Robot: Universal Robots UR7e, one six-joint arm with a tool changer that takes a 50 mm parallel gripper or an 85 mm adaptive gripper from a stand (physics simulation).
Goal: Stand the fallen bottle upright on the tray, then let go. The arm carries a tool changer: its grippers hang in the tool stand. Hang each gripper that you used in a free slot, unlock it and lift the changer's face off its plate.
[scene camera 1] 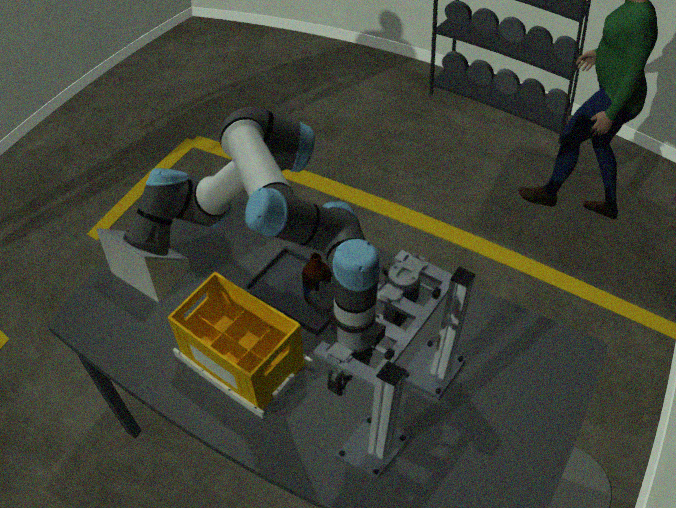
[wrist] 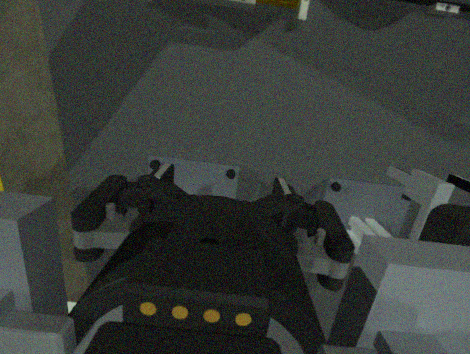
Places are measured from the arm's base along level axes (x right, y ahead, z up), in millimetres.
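Pixels of known places: arm's base, link origin: (scene camera 1: 145, 246).
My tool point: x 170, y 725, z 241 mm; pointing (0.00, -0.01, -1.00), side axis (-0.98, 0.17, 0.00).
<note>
For each thing: its middle in the pictures, then the offset to it from my tool point. "spot": a spot on its surface instead.
- bottle, body centre: (scene camera 1: 316, 276) dx -309, dy -240, dz -278 mm
- dark tray, surface spot: (scene camera 1: 265, 269) spot: dx -322, dy -407, dz -342 mm
- yellow crate, body centre: (scene camera 1: 235, 342) dx -28, dy -323, dz -273 mm
- stand's far post, surface spot: (scene camera 1: 450, 327) spot: dx -194, dy +152, dz -146 mm
The bottle (scene camera 1: 315, 270), red-brown with a dark blue label, stands upright on the dark tray (scene camera 1: 265, 269), apart from the gripper. The arm's adaptive gripper (scene camera 1: 338, 383) (wrist: 223, 178) is open, with nothing between its fingers. It is at the near slot of the tool stand (scene camera 1: 384, 415) (wrist: 415, 295), between the slot's side blocks in the wrist view. The changer is down at the gripper's top; whether it is locked cannot be told. The other gripper (scene camera 1: 404, 274) hangs in the stand's far part, its round plate uncovered.
A yellow crate (scene camera 1: 213, 364) with compartments stands on a pale frame left of the tool stand. The stand's far post (scene camera 1: 450, 327) rises at the right. A person (scene camera 1: 625, 65) in a green top walks behind the table, near a shelf rack (scene camera 1: 433, 49).
</note>
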